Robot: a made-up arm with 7 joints.
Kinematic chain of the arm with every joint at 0, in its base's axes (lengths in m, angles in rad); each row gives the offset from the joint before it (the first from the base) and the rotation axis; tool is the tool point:
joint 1: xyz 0 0 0.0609 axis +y
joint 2: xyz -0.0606 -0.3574 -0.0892 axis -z
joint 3: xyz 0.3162 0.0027 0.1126 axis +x
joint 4: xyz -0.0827 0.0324 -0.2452 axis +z
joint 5: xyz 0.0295 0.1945 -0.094 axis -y
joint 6: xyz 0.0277 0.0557 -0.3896 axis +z
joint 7: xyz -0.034 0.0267 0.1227 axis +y
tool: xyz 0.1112 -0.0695 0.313
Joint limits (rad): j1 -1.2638..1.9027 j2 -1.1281..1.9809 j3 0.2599..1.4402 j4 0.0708..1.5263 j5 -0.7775..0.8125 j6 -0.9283..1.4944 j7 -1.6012..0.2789
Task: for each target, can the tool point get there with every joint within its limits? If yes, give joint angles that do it. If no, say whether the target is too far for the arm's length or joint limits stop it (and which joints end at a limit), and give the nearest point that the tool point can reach.
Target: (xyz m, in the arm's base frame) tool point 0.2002 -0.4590 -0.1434
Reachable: yes | joints 1.1907 1.6477 1.0908 0.6400 -0.4800 -0.4438 -0.5191
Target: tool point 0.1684 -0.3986 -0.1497
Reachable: yes | joints 0.9419 1.2913 1.3014 1.0819 -0.0264 0.8210 -0.7104
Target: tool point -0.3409 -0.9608 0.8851
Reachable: no: joint limits stop it (at a limit: joint 2, joint 3, joint 4, joint 5, joint 6, joint 7) | nearest point -0.2586 -0.8094 0.6862 | short by 0.263 m
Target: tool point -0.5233 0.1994 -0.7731
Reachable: no: joint limits stop it (at a limit: joint 1, joint 2, joint 5, joint 6, joint 7) | nearest point -0.3993 0.1173 -0.5607 | short by 0.259 m
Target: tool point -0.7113 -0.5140 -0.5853
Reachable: no: joint limits stop it (at a limit: joint 3, joint 4, joint 5, joint 6, joint 7) | nearest point -0.5663 -0.4843 -0.4536 | short by 0.198 m
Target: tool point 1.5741 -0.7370 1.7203
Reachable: no: too far | nearest point 0.5439 -0.4966 0.6343 | short by 1.516 m
